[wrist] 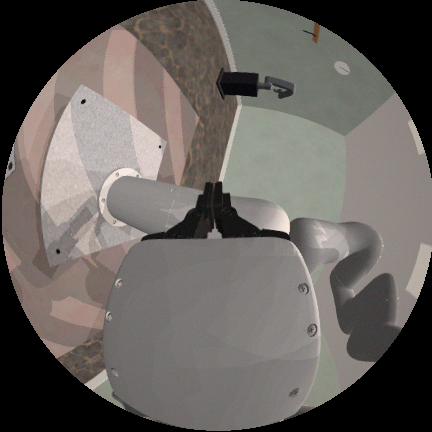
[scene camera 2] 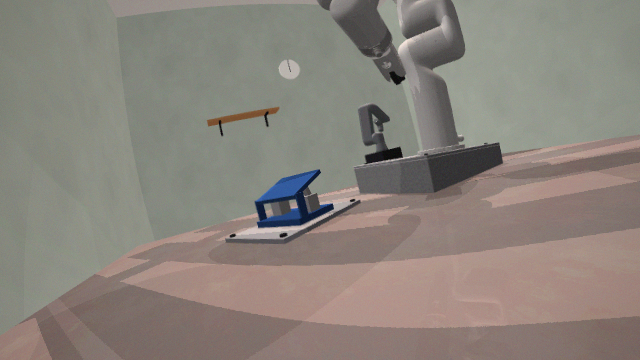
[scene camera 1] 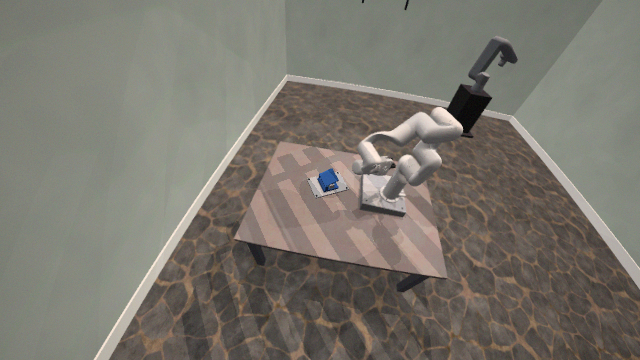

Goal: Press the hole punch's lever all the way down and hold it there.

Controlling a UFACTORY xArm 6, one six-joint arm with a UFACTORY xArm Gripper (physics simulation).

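Places are measured from the arm's base along level axes (x back, y down, z right), in centimetres.
Where they show: gripper, fingertip midpoint: [wrist: 214, 193] [scene camera 2: 399, 79] [scene camera 1: 394, 165]; arm's base, origin of the base link: [wrist: 122, 196] [scene camera 2: 441, 151] [scene camera 1: 389, 194].
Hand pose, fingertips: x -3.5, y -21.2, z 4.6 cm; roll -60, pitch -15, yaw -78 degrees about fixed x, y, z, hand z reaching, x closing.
Each offset is from my fingertips to the top centre of the thing. "spot": to the spot under its first point. Level surfaces: height alone.
The blue hole punch {spot: dx -35.7, dy +20.2, dz +1.5 cm} [scene camera 1: 328, 180] [scene camera 2: 281, 220] stands on a light plate {dx -35.6, dy +26.2, dz +4.3 cm} [scene camera 1: 320, 191] [scene camera 2: 250, 234] on the table. Its flat blue lever {dx -35.6, dy +18.1, dz +4.3 cm} [scene camera 2: 289, 186] is raised and slanted, with its high end toward the robot's base in scene camera 2. My gripper [scene camera 1: 393, 164] [scene camera 2: 398, 79] [wrist: 214, 193] is shut, with its fingertips together and nothing between them. It is high above the table beside the arm's own column, well apart from the lever. In the wrist view the punch does not show; a small corner of its plate [wrist: 10, 166] shows at the left edge.
The arm's grey base block [scene camera 1: 382, 207] [scene camera 2: 392, 179] [wrist: 102, 125] stands on the table {dy +27.4 cm} [scene camera 1: 300, 225] [scene camera 2: 425, 300] beside the punch's plate. The arm's column [scene camera 2: 434, 110] [wrist: 155, 202] rises close to the gripper. A second grey arm on a black pedestal [scene camera 1: 469, 107] [wrist: 240, 84] stands on the floor beyond the table.
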